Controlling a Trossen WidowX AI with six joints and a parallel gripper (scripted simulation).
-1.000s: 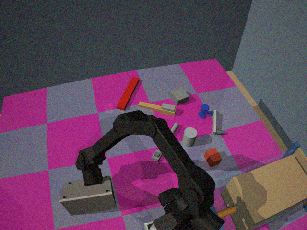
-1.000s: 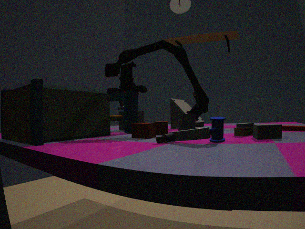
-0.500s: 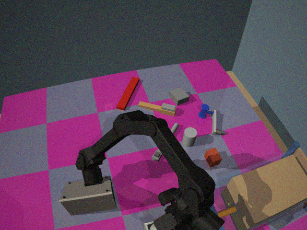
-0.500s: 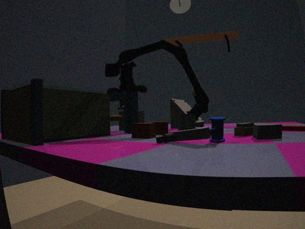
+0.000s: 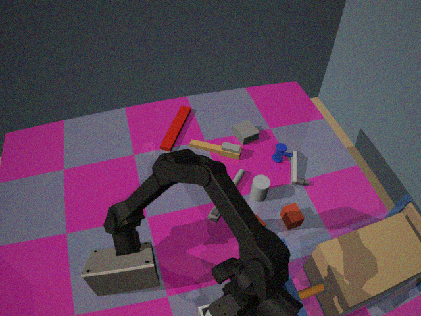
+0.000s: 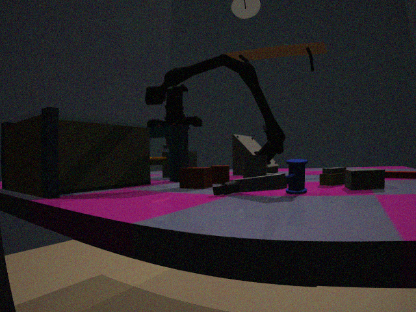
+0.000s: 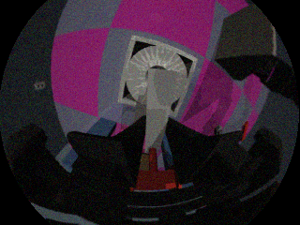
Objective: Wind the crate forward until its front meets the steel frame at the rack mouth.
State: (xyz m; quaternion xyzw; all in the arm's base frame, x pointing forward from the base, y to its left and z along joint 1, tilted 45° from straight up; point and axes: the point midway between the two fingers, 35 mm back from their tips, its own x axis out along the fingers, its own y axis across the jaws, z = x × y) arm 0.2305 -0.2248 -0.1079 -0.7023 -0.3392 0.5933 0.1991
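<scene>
Right now my gripper tip is 60 mm short of the red knob, 40 mm below it and 10 mm to the right of it. Round my gripper tip: winch handle with red hub (20 mm ahead, 20 mm above); winch (70 mm below, 70 mm behind, 20 mm to the right); blue steel frame (110 mm ahead, 10 mm to the right, 10 mm above).
</scene>
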